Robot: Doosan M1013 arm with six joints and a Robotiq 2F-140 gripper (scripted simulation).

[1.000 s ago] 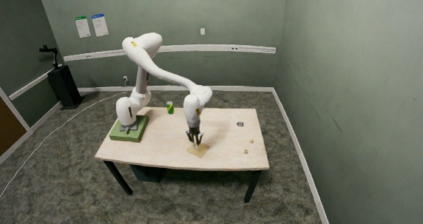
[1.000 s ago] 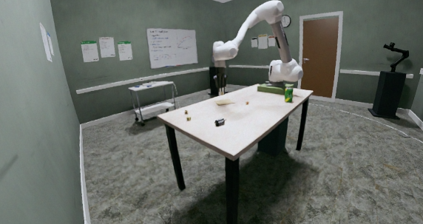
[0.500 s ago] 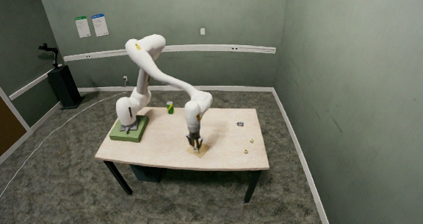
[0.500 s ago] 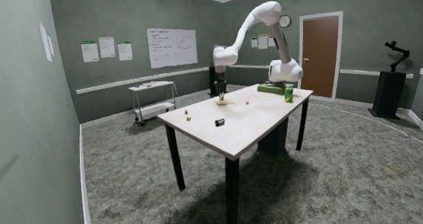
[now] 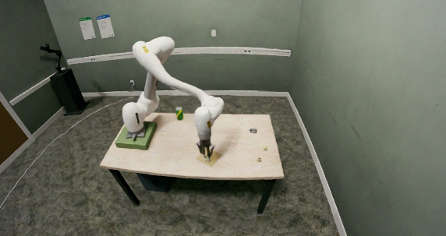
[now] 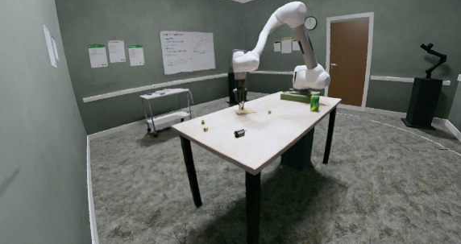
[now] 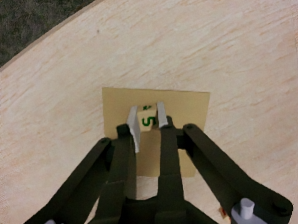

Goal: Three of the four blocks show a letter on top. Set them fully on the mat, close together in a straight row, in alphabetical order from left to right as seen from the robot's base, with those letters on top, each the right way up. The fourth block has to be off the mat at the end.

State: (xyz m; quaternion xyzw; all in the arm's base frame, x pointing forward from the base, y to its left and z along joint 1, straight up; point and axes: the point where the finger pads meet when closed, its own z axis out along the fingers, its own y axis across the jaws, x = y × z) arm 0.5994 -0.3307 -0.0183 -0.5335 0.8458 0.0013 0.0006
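The tan mat lies 40 mm to the left of my hand, 40 mm below it and 20 mm ahead of it. Round my hand: black object (410 mm ahead, 260 mm to the left, 20 mm below); can (540 mm to the left, 220 mm behind, 20 mm above).
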